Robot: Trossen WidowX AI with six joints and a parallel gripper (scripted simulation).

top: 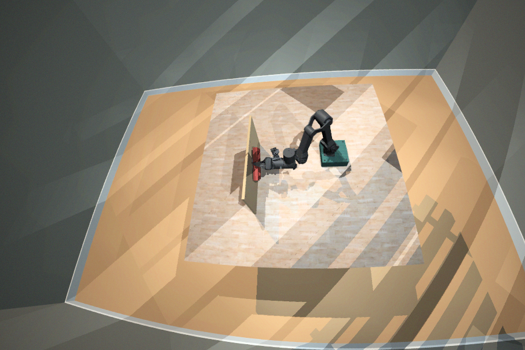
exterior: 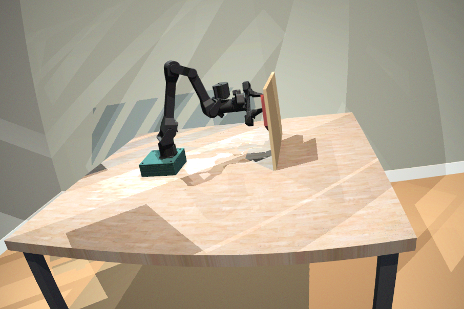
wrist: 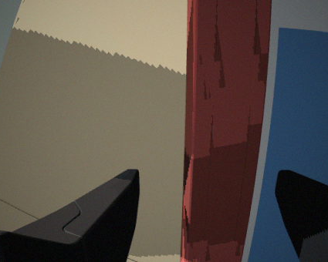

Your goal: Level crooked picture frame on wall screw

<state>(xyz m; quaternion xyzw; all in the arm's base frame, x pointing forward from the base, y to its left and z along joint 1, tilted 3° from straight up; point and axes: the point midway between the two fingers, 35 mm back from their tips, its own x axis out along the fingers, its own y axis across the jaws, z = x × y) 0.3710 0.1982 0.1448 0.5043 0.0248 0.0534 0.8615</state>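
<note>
My gripper tip is now 50 mm above the picture frame, 20 mm to the left of it and 10 mm short of it. From my gripper tip the other things lie so: wall panel: 60 mm below, 20 mm ahead, 10 mm to the right.
</note>
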